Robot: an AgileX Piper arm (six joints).
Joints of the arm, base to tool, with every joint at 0 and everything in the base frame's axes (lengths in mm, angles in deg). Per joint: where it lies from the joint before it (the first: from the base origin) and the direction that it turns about. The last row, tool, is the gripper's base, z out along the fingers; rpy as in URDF.
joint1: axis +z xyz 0 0 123
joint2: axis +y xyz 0 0 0
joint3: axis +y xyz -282.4 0 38.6
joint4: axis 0.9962 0 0.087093 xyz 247.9 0 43.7
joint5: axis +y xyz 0 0 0
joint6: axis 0.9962 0 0.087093 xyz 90.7 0 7.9
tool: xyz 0 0 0 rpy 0 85.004 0
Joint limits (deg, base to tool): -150..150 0..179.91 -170..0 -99.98..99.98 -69.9..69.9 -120..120
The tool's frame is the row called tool.
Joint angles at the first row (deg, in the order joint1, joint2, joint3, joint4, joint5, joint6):
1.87, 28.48, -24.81, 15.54, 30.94, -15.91
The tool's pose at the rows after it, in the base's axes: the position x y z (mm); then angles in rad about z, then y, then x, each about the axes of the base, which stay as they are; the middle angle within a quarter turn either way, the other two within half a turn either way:
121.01, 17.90, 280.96, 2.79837, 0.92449, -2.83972
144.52, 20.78, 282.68, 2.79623, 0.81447, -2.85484
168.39, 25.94, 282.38, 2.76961, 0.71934, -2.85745
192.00, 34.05, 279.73, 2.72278, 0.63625, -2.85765
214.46, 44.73, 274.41, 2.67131, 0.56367, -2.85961
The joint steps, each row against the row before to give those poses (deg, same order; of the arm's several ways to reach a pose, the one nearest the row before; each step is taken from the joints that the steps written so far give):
0.02, 8.28, -4.32, 0.32, 3.03, -1.94
0.38, 8.02, -4.13, 0.29, 2.47, -1.40
1.28, 7.52, -4.05, -0.23, 1.76, -1.14
2.05, 7.09, -3.94, -0.73, 1.19, -1.12
2.40, 6.62, -3.69, -0.95, 0.73, -0.86

